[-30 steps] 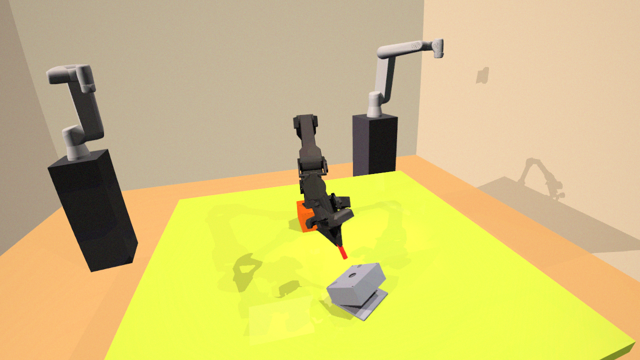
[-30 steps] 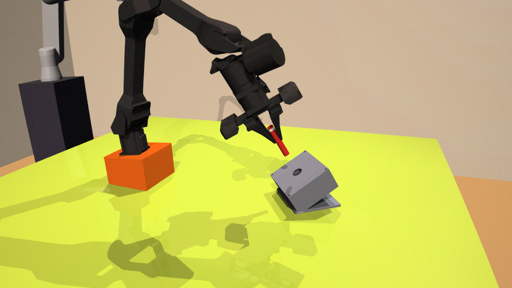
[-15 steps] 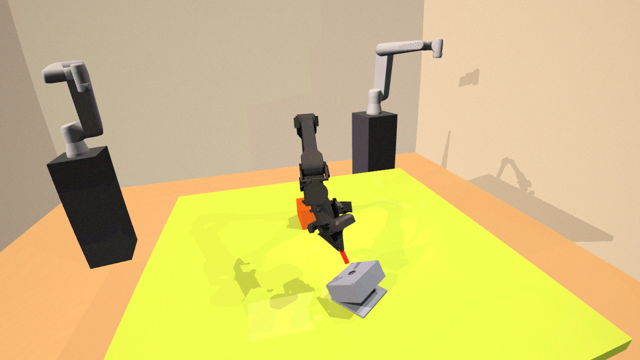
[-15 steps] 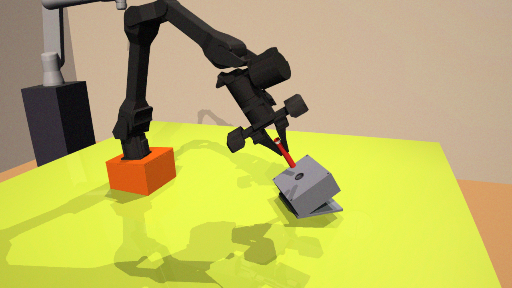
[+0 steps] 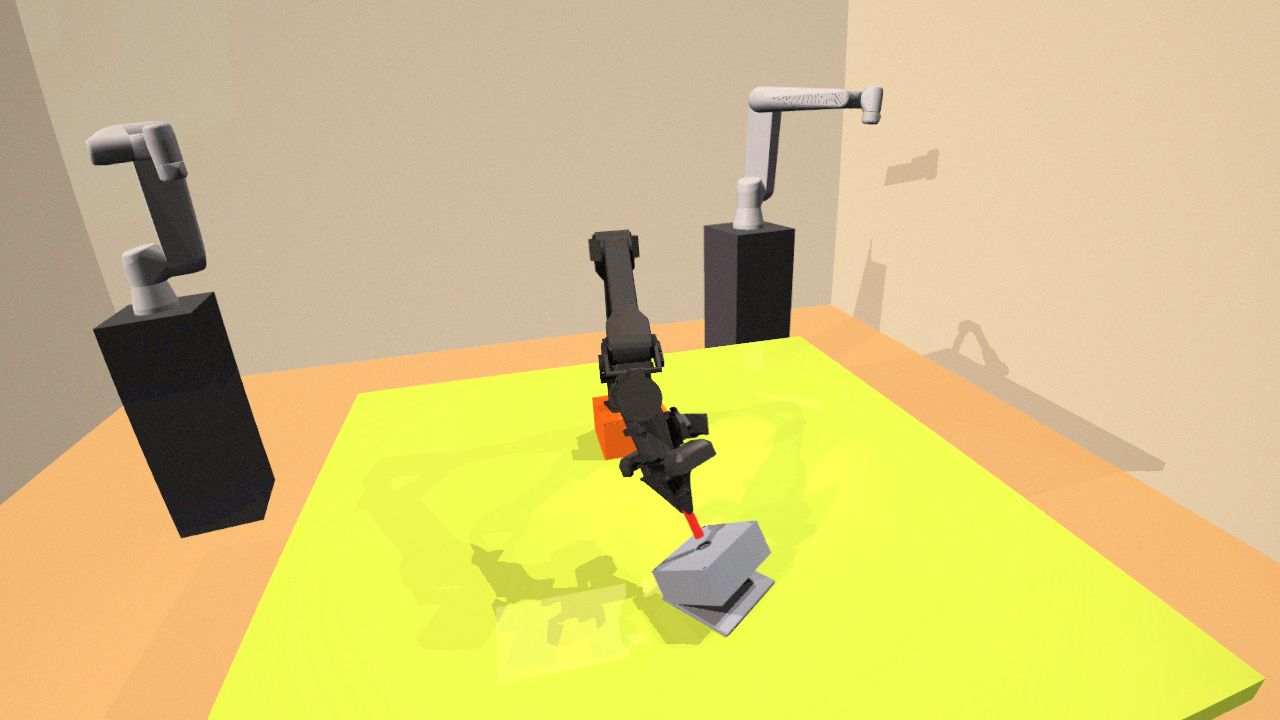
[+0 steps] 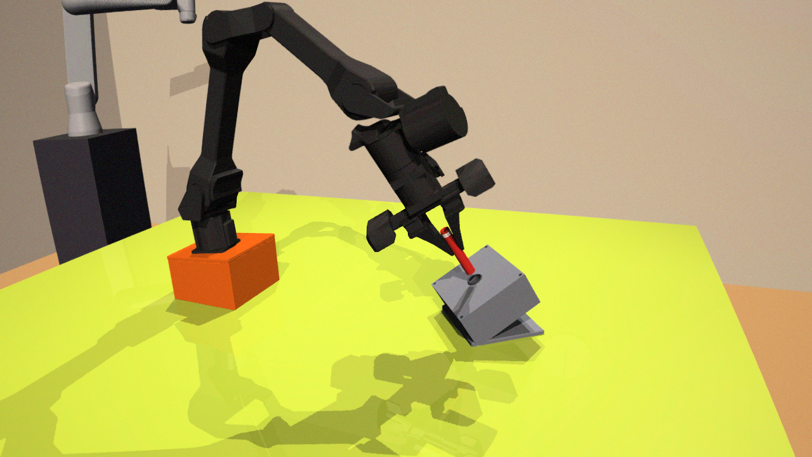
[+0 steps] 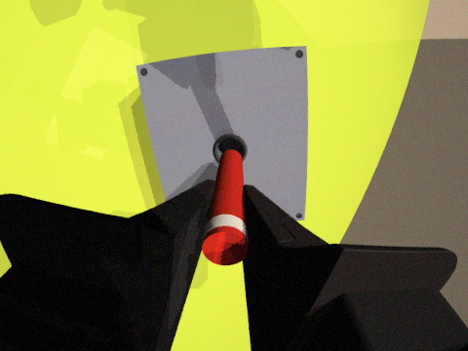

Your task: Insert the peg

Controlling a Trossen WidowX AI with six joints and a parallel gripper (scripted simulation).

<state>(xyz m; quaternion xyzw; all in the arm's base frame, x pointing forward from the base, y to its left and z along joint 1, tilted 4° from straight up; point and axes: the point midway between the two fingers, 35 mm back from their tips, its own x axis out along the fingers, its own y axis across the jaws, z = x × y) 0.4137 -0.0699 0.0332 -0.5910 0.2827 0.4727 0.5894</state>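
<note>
Right now my gripper tip is 70 mm above the grey sloped panel, 40 mm short of it and 20 mm to the right of it. Also, from my gripper tip: red round peg: 10 mm behind, 10 mm above.
</note>
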